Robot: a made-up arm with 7 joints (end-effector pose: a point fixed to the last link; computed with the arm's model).
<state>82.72 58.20 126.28 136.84 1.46 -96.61 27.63</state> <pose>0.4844 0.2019 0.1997 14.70 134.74 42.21</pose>
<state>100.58 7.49 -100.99 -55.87 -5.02 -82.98 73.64</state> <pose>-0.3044 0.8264 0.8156 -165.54 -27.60 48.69</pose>
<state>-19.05 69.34 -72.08 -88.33 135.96 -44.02 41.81</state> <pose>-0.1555 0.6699 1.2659 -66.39 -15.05 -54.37</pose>
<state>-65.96 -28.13 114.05 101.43 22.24 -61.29 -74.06</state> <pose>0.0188 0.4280 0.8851 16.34 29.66 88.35</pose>
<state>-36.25 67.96 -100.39 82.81 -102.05 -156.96 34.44</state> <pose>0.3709 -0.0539 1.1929 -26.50 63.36 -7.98</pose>
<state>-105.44 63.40 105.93 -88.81 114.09 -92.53 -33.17</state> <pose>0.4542 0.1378 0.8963 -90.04 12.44 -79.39</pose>
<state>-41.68 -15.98 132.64 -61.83 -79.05 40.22 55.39</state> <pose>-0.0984 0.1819 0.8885 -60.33 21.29 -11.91</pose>
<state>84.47 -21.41 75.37 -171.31 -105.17 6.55 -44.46</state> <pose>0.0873 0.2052 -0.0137 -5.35 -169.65 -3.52</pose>
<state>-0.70 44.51 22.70 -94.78 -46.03 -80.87 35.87</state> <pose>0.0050 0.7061 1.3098 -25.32 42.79 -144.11</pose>
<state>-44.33 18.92 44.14 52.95 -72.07 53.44 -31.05</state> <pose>-0.0676 0.1332 0.2524 -16.62 158.22 3.14</pose>
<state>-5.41 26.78 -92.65 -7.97 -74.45 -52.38 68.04</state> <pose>0.0286 -0.0185 0.3855 48.22 110.05 67.92</pose>
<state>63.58 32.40 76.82 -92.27 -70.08 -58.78 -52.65</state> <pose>0.2336 0.9365 0.8580 -59.02 -58.05 -119.53</pose>
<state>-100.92 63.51 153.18 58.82 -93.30 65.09 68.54</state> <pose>0.4414 0.1831 0.8081 110.48 -61.20 116.34</pose>
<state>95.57 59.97 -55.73 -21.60 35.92 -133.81 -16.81</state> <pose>0.4402 0.1833 1.4545 22.97 3.00 111.84</pose>
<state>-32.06 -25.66 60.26 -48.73 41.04 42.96 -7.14</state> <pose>-0.5887 0.3738 0.8278 -49.37 -36.65 60.98</pose>
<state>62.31 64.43 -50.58 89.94 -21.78 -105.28 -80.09</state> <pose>-0.3256 0.1384 0.5867 105.36 -86.77 -87.00</pose>
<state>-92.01 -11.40 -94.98 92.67 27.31 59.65 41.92</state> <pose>0.5573 0.0450 0.7797 -76.79 103.00 -54.09</pose>
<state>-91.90 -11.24 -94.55 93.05 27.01 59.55 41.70</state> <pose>0.5550 0.0426 0.7883 -75.83 102.57 -54.42</pose>
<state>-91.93 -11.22 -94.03 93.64 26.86 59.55 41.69</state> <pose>0.5531 0.0402 0.7953 -74.89 102.39 -54.22</pose>
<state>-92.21 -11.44 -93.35 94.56 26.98 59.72 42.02</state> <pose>0.5522 0.0382 0.7994 -74.01 102.59 -53.11</pose>
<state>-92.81 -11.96 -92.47 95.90 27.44 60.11 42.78</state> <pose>0.5525 0.0368 0.7998 -73.24 103.24 -50.81</pose>
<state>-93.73 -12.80 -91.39 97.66 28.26 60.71 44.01</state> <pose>0.5540 0.0369 0.7957 -72.69 104.31 -47.26</pose>
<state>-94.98 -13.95 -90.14 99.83 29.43 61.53 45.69</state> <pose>0.5568 0.0395 0.7869 -72.46 105.67 -42.37</pose>
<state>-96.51 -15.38 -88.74 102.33 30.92 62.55 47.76</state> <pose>0.5603 0.0459 0.7736 -72.65 107.11 -36.27</pose>
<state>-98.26 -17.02 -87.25 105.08 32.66 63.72 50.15</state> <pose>0.5638 0.0572 0.7567 -73.34 108.43 -29.16</pose>
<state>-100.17 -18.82 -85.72 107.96 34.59 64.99 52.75</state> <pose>0.5663 0.0741 0.7374 -74.58 109.39 -21.30</pose>
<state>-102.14 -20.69 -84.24 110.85 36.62 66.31 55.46</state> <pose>0.5669 0.0961 0.7171 -76.34 109.89 -13.07</pose>
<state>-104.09 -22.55 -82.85 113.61 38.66 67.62 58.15</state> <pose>0.5651 0.1219 0.6977 -78.50 109.84 -4.88</pose>
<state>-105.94 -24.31 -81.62 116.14 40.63 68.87 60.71</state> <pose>0.5606 0.1498 0.6801 -80.94 109.28 2.87</pose>
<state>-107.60 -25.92 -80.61 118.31 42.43 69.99 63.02</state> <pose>0.5541 0.1771 0.6652 -83.43 108.38 9.81</pose>
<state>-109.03 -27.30 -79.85 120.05 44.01 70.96 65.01</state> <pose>0.5464 0.2022 0.6526 -85.87 107.31 15.70</pose>
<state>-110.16 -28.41 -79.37 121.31 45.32 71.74 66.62</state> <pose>0.5386 0.2233 0.6422 -88.08 106.31 20.33</pose>
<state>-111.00 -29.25 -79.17 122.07 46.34 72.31 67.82</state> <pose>0.5319 0.2398 0.6333 -90.00 105.54 23.69</pose>
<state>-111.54 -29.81 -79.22 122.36 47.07 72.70 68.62</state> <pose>0.5269 0.2515 0.6253 -91.56 105.12 25.82</pose>
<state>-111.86 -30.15 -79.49 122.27 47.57 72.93 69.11</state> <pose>0.5235 0.2595 0.6177 -92.88 105.02 26.98</pose>
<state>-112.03 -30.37 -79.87 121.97 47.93 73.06 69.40</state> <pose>0.5211 0.2650 0.6105 -93.98 105.12 27.57</pose>
